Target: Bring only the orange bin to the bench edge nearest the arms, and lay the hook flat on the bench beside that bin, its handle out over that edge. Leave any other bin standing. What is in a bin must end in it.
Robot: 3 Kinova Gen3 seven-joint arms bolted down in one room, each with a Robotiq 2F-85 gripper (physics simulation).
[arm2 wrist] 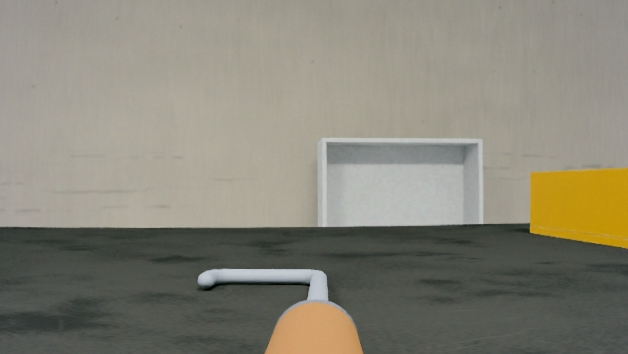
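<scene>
The hook (265, 276) lies on or very close above the dark bench (125, 310), in the lower middle of the arm2 wrist view. Its pale grey rod runs left and ends in a short bent tip. Its orange handle (315, 330) points toward the camera and is cut off by the lower picture edge. The fingers of arm2 do not show, and neither do the grippers of arm1 and arm3. No orange bin shows in this view.
A yellow box-shaped thing (580, 205) stands on the bench at the right, cut off by the picture edge; its inside is hidden. A pale grey open-fronted box (322, 185) shows beyond the bench's far edge, before a beige wall or floor (200, 90).
</scene>
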